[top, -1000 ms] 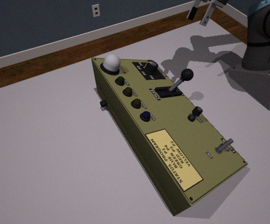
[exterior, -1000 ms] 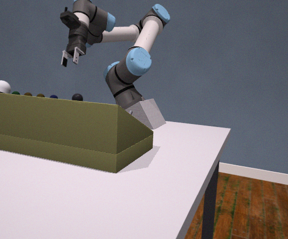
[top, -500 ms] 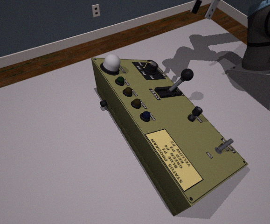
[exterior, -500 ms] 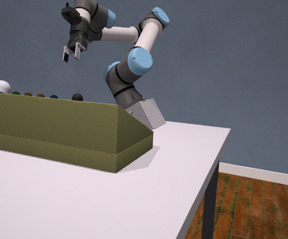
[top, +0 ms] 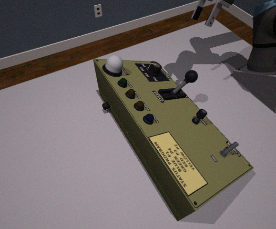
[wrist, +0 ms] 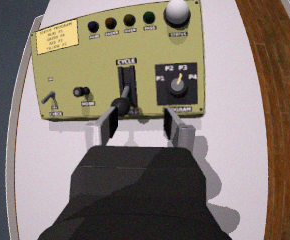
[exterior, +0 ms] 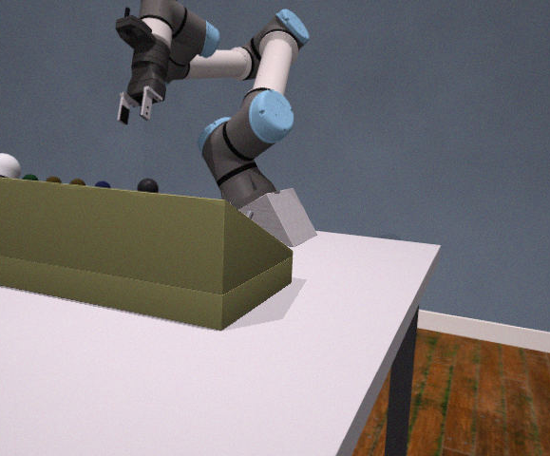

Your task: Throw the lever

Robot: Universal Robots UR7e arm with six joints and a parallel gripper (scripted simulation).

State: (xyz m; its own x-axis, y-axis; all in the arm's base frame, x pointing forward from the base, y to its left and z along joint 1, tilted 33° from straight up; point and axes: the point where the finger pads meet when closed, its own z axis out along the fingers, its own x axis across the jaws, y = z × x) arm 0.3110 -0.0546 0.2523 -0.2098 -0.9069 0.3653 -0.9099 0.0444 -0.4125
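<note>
The lever lies 10 cm ahead of my hand, 6 cm to the left of it and 17 cm below it. From my hand the other things lie so: metal toggle 16 cm ahead, 29 cm to the left, 18 cm below; then rotary selector 11 cm ahead, 7 cm to the right, 18 cm below; then olive console 16 cm ahead, 10 cm to the left, 20 cm below.
</note>
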